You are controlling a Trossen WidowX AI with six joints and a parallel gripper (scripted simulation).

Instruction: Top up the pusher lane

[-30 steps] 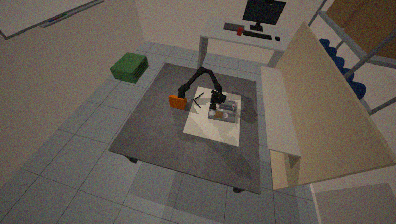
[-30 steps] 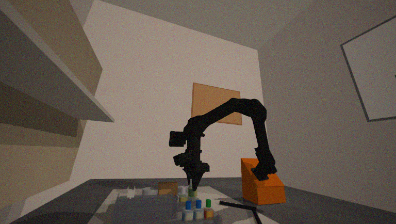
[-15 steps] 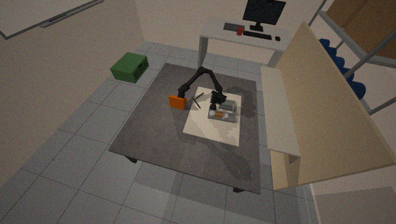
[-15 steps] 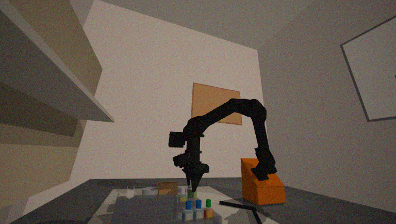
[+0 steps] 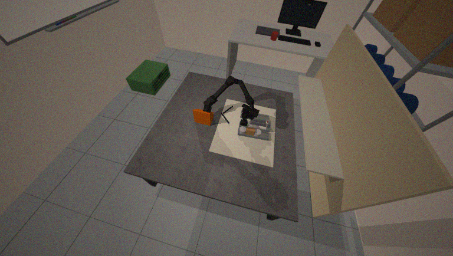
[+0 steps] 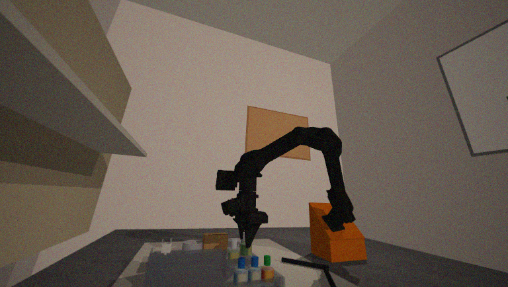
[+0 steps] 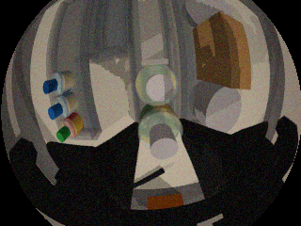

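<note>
Right now the brown block is 70 mm ahead of my gripper tip, 80 mm to the right of it and 10 mm below it.
</note>
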